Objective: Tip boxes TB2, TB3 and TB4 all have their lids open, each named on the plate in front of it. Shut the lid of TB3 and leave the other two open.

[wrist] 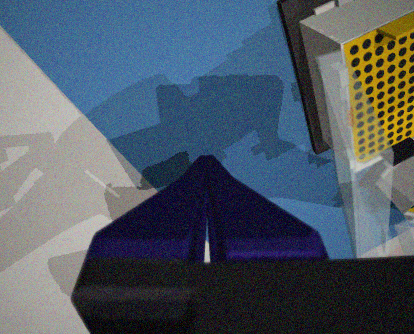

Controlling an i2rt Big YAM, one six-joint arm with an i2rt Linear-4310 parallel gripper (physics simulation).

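Frame: origin at the arm's base, x ahead, y left, z up, level; centimetres.
Seen in the pictures: gripper, between the fingertips: (206, 167).
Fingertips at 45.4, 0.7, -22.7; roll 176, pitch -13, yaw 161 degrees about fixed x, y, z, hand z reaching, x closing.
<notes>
Pixels of each thing's middle, then the offset from my fingertips to it, as dx, dy, dz. "pt": a spot on its surface instead. Level surfaces: height alone.
- tip box with a yellow perforated rack, middle of its body: (403, 97) -14.6, +5.6, -5.1
- dark plate-like edge, a spot on its surface: (303, 85) pt -9.6, +5.3, -10.8
- blue mat, height of its surface: dz -11.6
- pale table, height of its surface: dz -11.9
- black object, a spot on its surface: (398, 185) pt -18.9, +21.4, -8.3
My gripper (206, 167) is shut with nothing between its dark blue fingertips, which point up the view over the blue mat. A tip box with a yellow perforated rack (382, 95) shows in part at the upper right, to the right of the fingertips and apart from them. A translucent, clear lid (345, 150) stands open along the left side of the yellow rack and runs down toward the gripper's body. A dark plate-like edge (303, 85) borders a grey box part left of it. No name plate can be read, so I cannot tell which box this is.
The blue mat (190, 35) has a slanting left edge against the pale table (30, 90). Dark shadows fall across both. At the right edge, below the yellow rack, parts of another grey and black object (398, 185) show, partly cut off.
</notes>
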